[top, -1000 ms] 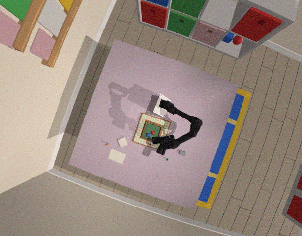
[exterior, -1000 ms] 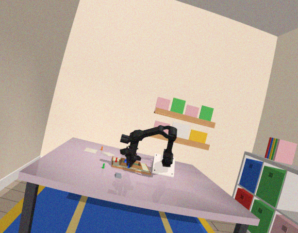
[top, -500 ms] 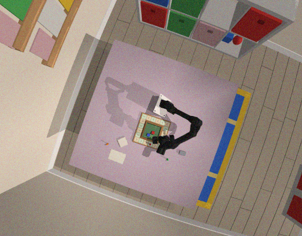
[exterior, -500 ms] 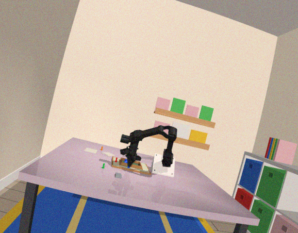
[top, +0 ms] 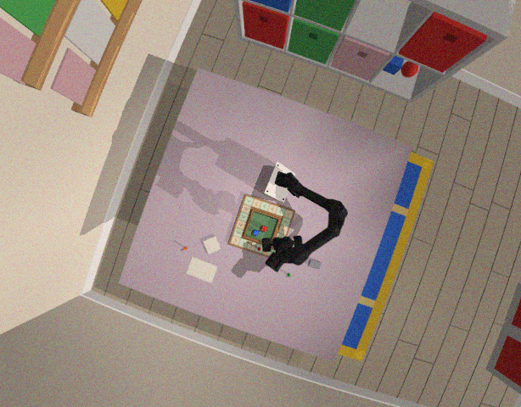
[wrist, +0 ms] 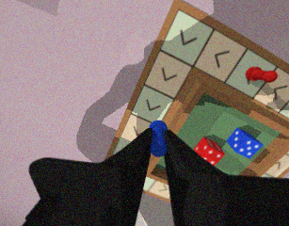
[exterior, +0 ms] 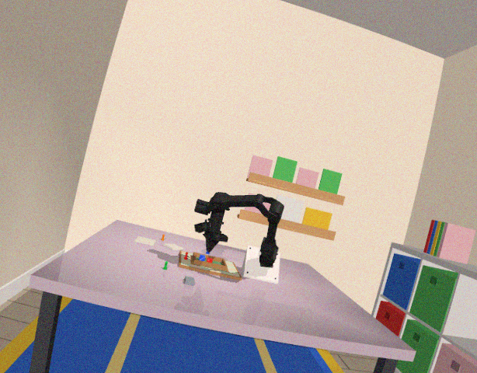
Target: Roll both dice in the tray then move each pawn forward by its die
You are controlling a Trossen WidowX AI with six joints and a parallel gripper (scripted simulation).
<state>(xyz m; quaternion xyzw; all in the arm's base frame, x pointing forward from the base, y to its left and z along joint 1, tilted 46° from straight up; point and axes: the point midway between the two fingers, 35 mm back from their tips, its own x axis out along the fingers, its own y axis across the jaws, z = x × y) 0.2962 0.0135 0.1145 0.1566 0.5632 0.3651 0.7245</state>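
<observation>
My gripper tip is now 80 mm short of the red pawn, 90 mm to the left of it and 60 mm above it. Also, from my gripper tip: grey block: 80 mm ahead, 230 mm to the left, 80 mm below; then green pawn: 170 mm ahead, 110 mm to the left, 70 mm below; then blue pawn: 10 mm above.
</observation>
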